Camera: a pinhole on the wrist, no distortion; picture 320 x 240 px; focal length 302.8 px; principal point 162.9 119.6 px. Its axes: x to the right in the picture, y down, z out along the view. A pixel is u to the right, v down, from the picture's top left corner.
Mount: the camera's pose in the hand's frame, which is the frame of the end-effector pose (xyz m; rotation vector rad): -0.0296 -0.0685 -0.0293 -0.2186 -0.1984 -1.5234
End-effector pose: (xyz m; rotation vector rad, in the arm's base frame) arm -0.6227 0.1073 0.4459 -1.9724 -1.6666 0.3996
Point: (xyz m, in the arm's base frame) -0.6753 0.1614 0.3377
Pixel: 104 225
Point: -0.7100 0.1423 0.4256
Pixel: outside the picture
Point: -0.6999 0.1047 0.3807
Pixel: 145 129
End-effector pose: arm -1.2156 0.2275 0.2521 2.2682 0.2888 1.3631
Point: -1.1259 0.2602 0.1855
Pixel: 245 202
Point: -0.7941 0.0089 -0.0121
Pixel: 189 84
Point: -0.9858 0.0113 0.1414
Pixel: 88 93
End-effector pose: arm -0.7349 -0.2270 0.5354 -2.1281 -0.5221 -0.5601
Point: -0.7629 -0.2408 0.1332
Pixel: outside the picture
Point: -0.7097 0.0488 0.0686
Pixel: 114 28
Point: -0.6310 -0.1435 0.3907
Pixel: 20 183
